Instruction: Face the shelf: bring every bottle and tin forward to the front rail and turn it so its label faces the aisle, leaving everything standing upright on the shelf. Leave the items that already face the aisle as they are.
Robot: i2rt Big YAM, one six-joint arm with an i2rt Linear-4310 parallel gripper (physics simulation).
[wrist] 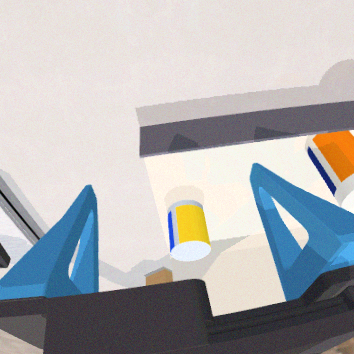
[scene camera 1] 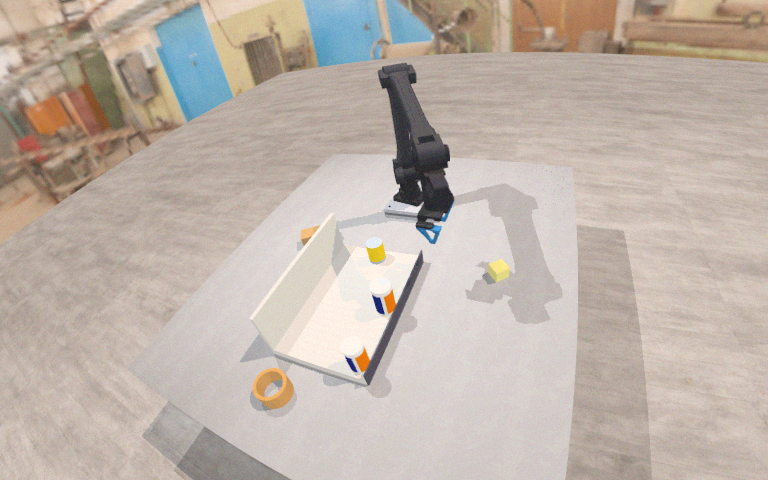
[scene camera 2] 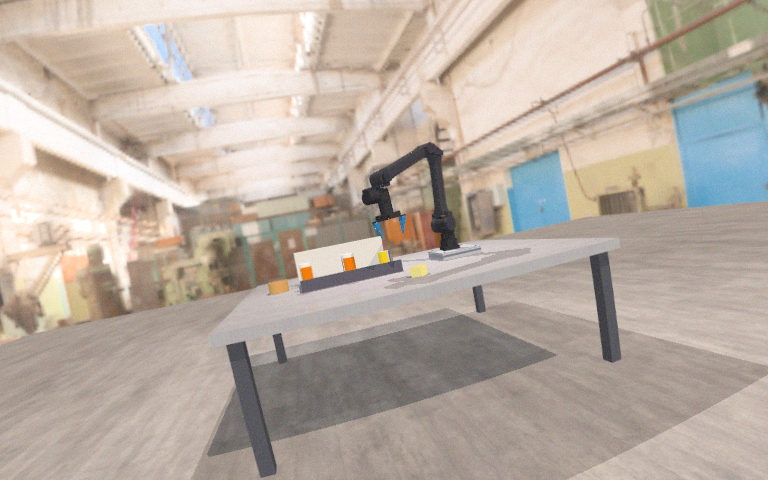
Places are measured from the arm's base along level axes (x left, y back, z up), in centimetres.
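Pixels of known places: gripper, between the fingertips: [wrist: 173, 180] [scene camera 1: 438, 232] [scene camera 2: 393, 236]; arm's base, origin of its link: [scene camera 1: 410, 198] [scene camera 2: 449, 248].
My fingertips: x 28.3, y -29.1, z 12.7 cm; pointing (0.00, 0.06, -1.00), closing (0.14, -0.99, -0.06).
Observation:
Ahead of a thing's pixels: the offset from my fingertips to its top centre.
A yellow tin {dz -7.0, dx -21.2, dy -5.0 cm} [scene camera 1: 376, 250] [scene camera 2: 384, 257] [wrist: 192, 225] stands upright near one end of the shelf [scene camera 1: 294, 283], set back from the dark front rail {dz -11.3, dx -3.1, dy -20.6 cm} [scene camera 1: 396, 318] [scene camera 2: 351, 276] [wrist: 225, 128]. Its yellow panel faces roughly to the rail, with blue at one side in the wrist view. A white-capped bottle {dz -4.1, dx -6.5, dy -21.5 cm} [scene camera 1: 383, 298] [scene camera 2: 348, 263] [wrist: 340, 155] stands near the rail's middle, orange panel towards the aisle. A similar bottle {dz -4.4, dx -2.0, dy -40.3 cm} [scene camera 1: 356, 356] [scene camera 2: 306, 272] stands close to the rail at the far end. My gripper [scene camera 1: 440, 230] [scene camera 2: 391, 233] [wrist: 173, 180] is open and empty, above the tin's end of the shelf.
A yellow cube {dz -12.9, dx +16.9, dy +6.3 cm} [scene camera 1: 498, 270] [scene camera 2: 418, 271] lies on the table on the aisle side. An orange ring {dz -11.7, dx -18.2, dy -58.1 cm} [scene camera 1: 277, 400] [scene camera 2: 278, 286] lies beyond the far end of the shelf. An orange block {dz -11.7, dx -52.0, dy -5.0 cm} [scene camera 1: 309, 234] [wrist: 159, 276] lies behind the upright back panel.

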